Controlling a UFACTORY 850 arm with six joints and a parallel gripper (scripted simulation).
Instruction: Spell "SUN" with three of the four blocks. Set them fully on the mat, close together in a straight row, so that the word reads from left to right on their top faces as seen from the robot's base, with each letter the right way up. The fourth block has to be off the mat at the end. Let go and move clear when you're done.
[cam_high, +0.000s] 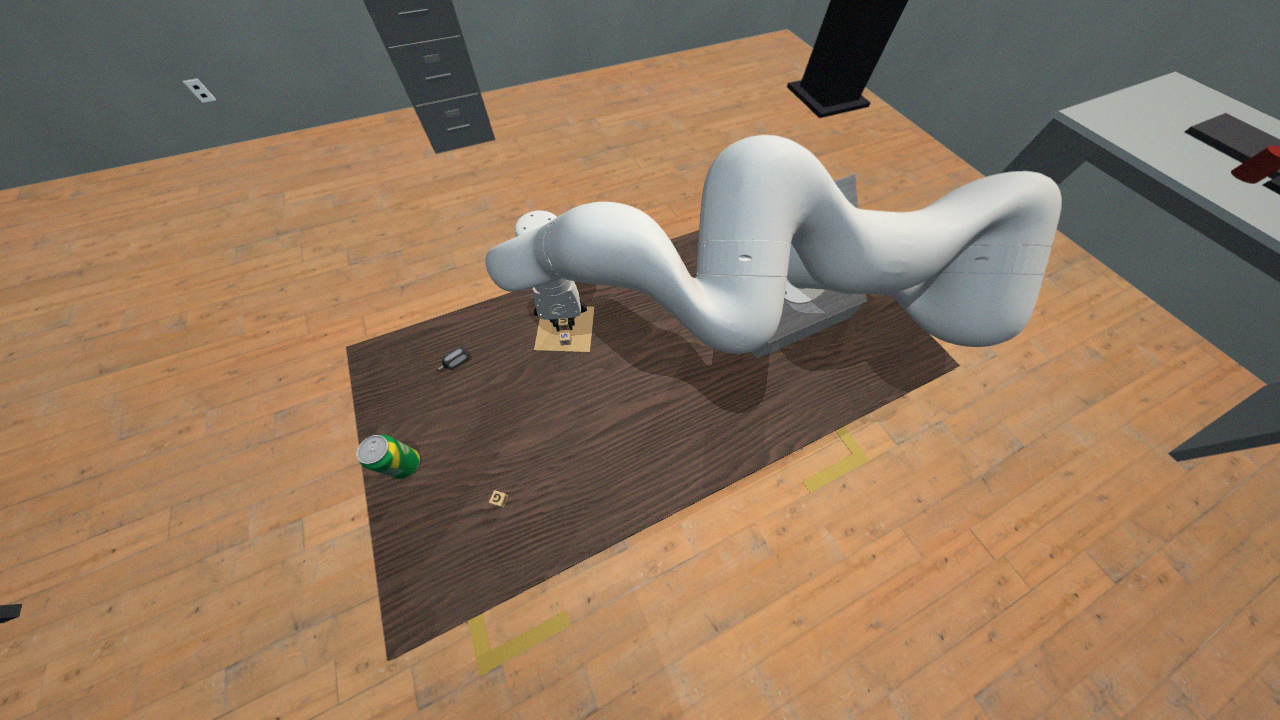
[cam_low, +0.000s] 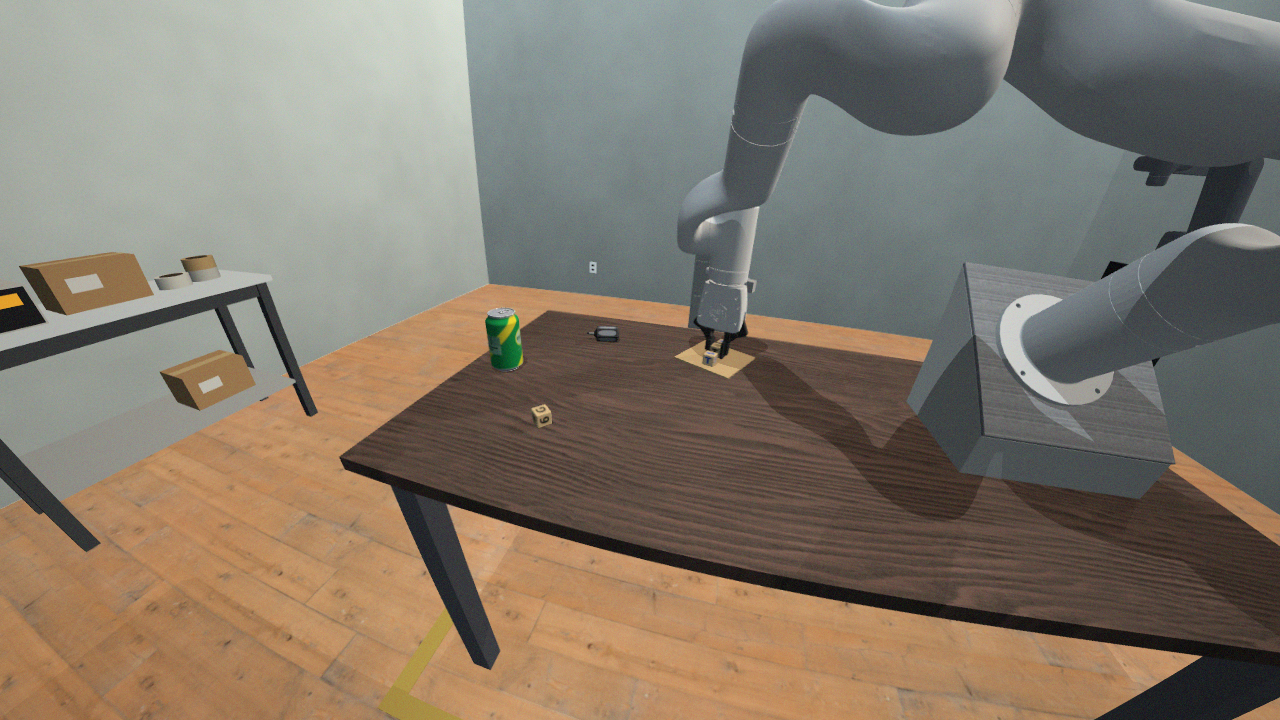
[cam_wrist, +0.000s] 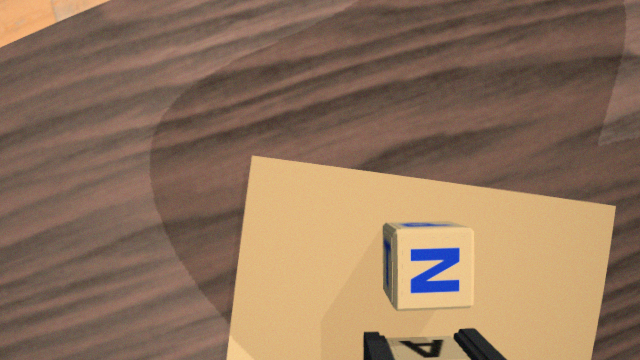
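Right now my hand is 1 cm above the u block. Round my hand: s block 4 cm to the left, 1 cm below, 1 cm ahead; then tan mat 3 cm below; then n block 4 cm to the right, 1 cm below, 1 cm behind.
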